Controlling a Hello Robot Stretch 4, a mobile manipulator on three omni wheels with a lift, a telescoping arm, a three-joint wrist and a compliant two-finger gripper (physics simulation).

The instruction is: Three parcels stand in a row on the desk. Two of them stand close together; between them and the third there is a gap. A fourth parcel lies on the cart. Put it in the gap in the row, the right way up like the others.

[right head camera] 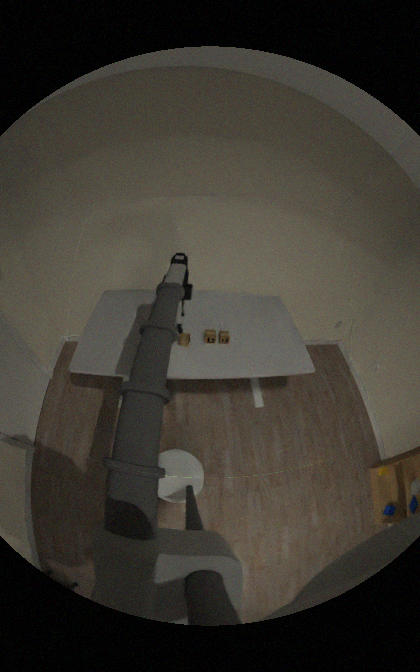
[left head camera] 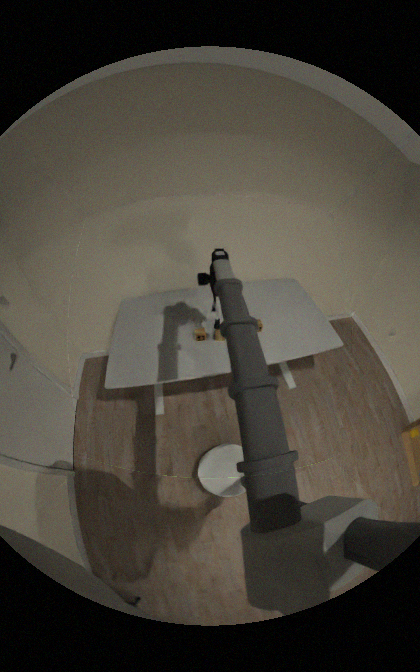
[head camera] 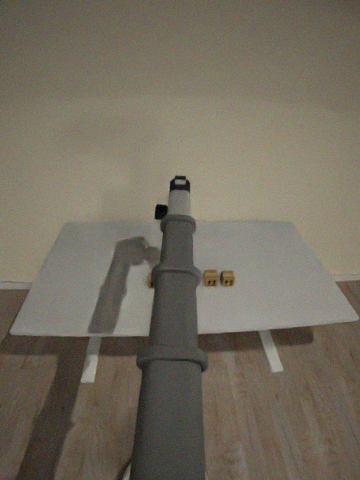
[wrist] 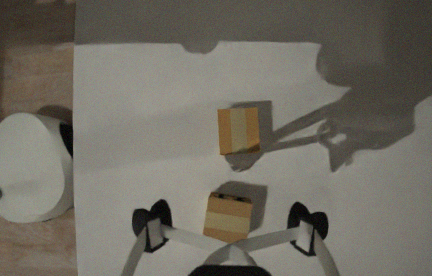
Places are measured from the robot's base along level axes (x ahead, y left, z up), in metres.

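Where they show: gripper, fingertip midpoint: (wrist: 229, 218).
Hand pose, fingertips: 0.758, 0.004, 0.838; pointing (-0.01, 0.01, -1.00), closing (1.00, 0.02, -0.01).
After its pixels a point has its place, as x, y, z.
The leftmost parcel (head camera: 150, 281) @(0.741, 0.110, 0.739) (left head camera: 200, 335) (wrist: 239, 131) @(0.768, 0.092, 0.743) stands on the desk (head camera: 280, 305) @(0.668, -0.486, 0.693) (left head camera: 135, 370) (right head camera: 240, 362) (wrist: 125, 125) @(0.602, 0.102, 0.692). Two close parcels, the nearer (head camera: 211, 278) @(0.767, -0.166, 0.749) (right head camera: 210, 336) and the far right one (head camera: 228, 278) @(0.774, -0.247, 0.746) (right head camera: 224, 337), show arrows on their fronts. The fourth parcel (left head camera: 218, 335) (right head camera: 184, 340) (wrist: 228, 218) @(0.758, -0.014, 0.747) stands in the gap, apart from its neighbours. Its arrow face is turned sideways towards the leftmost parcel, and its tape runs across the leftmost one's tape direction. My gripper (wrist: 229, 218) @(0.758, 0.004, 0.838) is open above it, fingers apart on both sides. The arm hides it in the head view.
My arm (head camera: 175, 310) @(0.267, -0.002, 1.258) (left head camera: 255, 415) (right head camera: 140, 415) reaches over the desk. A wall stands behind the desk. A white round shape (left head camera: 220, 470) (right head camera: 180, 470) (wrist: 30, 170) @(0.055, -0.005, 0.187) is before the desk. A wooden compartment box (right head camera: 385, 490) with blue items stands at the far right.
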